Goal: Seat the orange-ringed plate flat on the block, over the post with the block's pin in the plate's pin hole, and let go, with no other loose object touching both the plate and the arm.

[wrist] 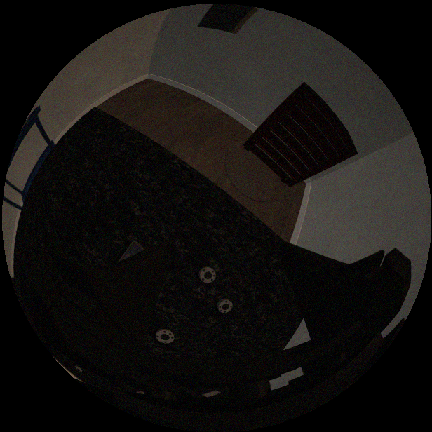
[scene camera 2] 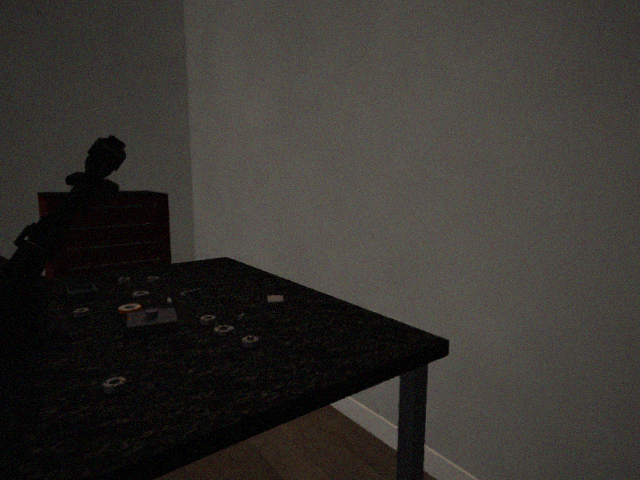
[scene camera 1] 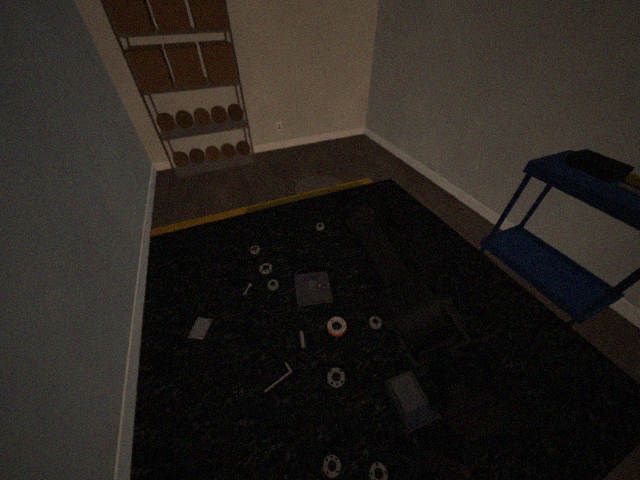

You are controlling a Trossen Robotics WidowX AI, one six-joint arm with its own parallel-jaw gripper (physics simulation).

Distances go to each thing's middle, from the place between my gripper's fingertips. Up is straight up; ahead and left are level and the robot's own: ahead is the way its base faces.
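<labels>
The grey tray point(scene camera 1: 410, 400) is 25 cm below my hand, 8 cm behind it and 11 cm to the right of it. Going by their middles, that tray is the nearest to my hand of the things named here. There's also the grey block point(scene camera 1: 322, 294), and that's 26 cm below my hand, 4 cm behind it and 55 cm to the right of it.
</labels>
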